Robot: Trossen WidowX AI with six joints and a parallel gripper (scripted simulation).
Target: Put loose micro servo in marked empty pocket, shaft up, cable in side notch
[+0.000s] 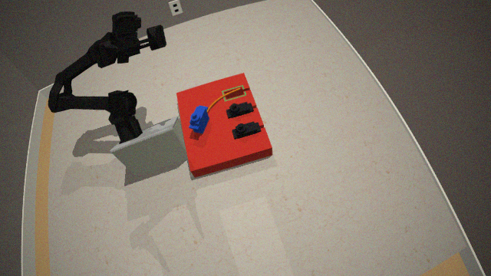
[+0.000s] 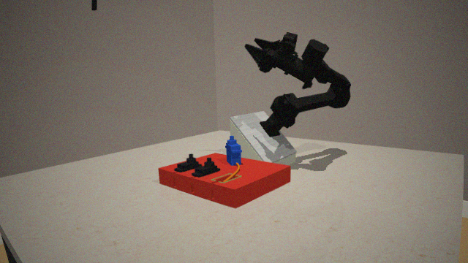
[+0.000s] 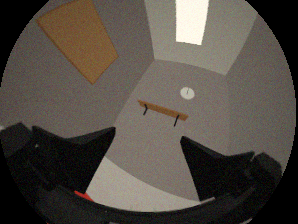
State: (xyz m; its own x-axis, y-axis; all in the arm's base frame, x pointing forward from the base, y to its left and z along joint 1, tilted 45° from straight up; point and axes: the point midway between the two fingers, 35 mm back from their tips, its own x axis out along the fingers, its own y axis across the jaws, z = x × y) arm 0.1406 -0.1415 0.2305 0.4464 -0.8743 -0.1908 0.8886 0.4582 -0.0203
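Now: gripper tip 380 mm above the red deck, 90 mm short of it and 10 mm to the left of it.
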